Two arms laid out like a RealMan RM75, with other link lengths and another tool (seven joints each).
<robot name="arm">
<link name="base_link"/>
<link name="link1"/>
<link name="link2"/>
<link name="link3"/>
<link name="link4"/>
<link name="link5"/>
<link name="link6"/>
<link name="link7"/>
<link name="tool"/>
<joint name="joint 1" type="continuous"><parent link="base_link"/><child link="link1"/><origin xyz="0 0 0.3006" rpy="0 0 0"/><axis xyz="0 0 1"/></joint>
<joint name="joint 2" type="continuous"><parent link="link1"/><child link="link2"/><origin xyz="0 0 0" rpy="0 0 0"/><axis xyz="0 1 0"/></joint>
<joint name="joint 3" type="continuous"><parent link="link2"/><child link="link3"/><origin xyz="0 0 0.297" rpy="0 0 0"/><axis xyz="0 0 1"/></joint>
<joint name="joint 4" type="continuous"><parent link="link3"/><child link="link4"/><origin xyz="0 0 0" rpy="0 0 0"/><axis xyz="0 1 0"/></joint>
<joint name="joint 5" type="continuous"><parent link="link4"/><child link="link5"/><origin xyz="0 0 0.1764" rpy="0 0 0"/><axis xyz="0 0 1"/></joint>
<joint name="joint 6" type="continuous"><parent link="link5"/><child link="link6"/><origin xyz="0 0 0" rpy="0 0 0"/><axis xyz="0 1 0"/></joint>
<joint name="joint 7" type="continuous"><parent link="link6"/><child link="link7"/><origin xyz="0 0 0.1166" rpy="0 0 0"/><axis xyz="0 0 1"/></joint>
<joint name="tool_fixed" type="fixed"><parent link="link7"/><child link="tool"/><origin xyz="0.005 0.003 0.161" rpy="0.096 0 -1.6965"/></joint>
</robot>
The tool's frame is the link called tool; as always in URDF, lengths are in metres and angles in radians. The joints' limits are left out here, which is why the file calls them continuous.
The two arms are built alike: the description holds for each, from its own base.
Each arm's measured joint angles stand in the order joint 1, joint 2, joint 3, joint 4, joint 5, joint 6, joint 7.
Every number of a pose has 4 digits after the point.
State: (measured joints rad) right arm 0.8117 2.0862 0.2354 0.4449 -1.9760 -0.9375 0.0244; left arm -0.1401 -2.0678 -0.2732 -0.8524 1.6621 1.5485 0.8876
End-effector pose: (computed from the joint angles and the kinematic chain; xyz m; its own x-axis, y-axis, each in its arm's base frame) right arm 0.1001 0.4683 -0.1333 0.3242 0.6892 0.6480 0.7541 0.2253 -0.6169; left arm -0.2629 0.3482 0.0454 -0.5641 -0.1119 0.8181 0.8256 -0.0917 0.5567
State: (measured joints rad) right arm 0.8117 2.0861 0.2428 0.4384 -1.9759 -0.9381 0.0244; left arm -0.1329 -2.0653 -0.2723 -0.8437 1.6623 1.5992 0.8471
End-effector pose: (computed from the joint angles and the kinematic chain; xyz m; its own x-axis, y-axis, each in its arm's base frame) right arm 0.1015 0.4712 -0.1308 0.3275 0.6819 0.6540 0.7551 0.2272 -0.6150; left arm -0.2644 0.3429 0.0596 -0.5901 -0.1416 0.7948 0.8071 -0.1268 0.5766
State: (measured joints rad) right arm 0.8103 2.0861 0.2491 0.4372 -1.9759 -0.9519 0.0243; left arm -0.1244 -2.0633 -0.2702 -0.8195 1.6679 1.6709 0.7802
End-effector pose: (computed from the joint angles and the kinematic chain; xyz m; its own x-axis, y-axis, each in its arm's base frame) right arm 0.0993 0.4722 -0.1268 0.3334 0.6763 0.6568 0.7465 0.2362 -0.6221; left arm -0.2655 0.3344 0.0782 -0.6252 -0.1711 0.7615 0.7795 -0.1840 0.5987
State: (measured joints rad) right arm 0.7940 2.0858 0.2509 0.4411 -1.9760 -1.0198 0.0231; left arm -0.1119 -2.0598 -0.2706 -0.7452 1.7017 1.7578 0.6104
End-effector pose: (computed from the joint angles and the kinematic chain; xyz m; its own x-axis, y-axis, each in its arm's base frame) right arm 0.0917 0.4684 -0.1145 0.3495 0.6663 0.6587 0.7087 0.2719 -0.6511; left arm -0.2656 0.3214 0.0992 -0.6961 -0.1522 0.7016 0.7114 -0.2775 0.6456
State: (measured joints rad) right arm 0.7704 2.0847 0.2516 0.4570 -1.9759 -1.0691 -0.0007; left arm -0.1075 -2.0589 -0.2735 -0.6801 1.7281 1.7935 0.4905
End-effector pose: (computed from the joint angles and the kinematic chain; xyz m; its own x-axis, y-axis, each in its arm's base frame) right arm 0.0891 0.4623 -0.1060 0.3562 0.6553 0.6661 0.6846 0.3021 -0.6633; left arm -0.2660 0.3154 0.1066 -0.7323 -0.1116 0.6718 0.6663 -0.3210 0.6731
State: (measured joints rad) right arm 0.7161 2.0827 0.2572 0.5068 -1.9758 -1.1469 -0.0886; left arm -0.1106 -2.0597 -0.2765 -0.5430 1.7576 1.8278 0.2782
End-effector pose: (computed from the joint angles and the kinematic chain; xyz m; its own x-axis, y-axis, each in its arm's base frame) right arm 0.0871 0.4483 -0.0919 0.3578 0.6216 0.6968 0.6542 0.3657 -0.6620; left arm -0.2710 0.3109 0.1124 -0.7741 -0.0240 0.6326 0.5985 -0.3538 0.7188
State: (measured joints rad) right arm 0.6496 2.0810 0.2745 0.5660 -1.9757 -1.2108 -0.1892; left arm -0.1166 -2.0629 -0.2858 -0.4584 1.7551 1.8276 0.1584
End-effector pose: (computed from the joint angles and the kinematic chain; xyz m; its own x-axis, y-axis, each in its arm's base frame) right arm 0.0914 0.4357 -0.0758 0.3744 0.5667 0.7339 0.6365 0.4184 -0.6479; left arm -0.2802 0.3122 0.1154 -0.7930 0.0075 0.6092 0.5691 -0.3476 0.7452
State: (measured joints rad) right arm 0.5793 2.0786 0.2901 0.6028 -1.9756 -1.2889 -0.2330; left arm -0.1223 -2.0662 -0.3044 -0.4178 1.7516 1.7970 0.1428
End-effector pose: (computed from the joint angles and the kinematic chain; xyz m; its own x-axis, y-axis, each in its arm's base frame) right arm 0.1021 0.4250 -0.0536 0.4252 0.5064 0.7502 0.6110 0.4509 -0.6507; left arm -0.2902 0.3177 0.1142 -0.7810 -0.0085 0.6245 0.5934 -0.3219 0.7377
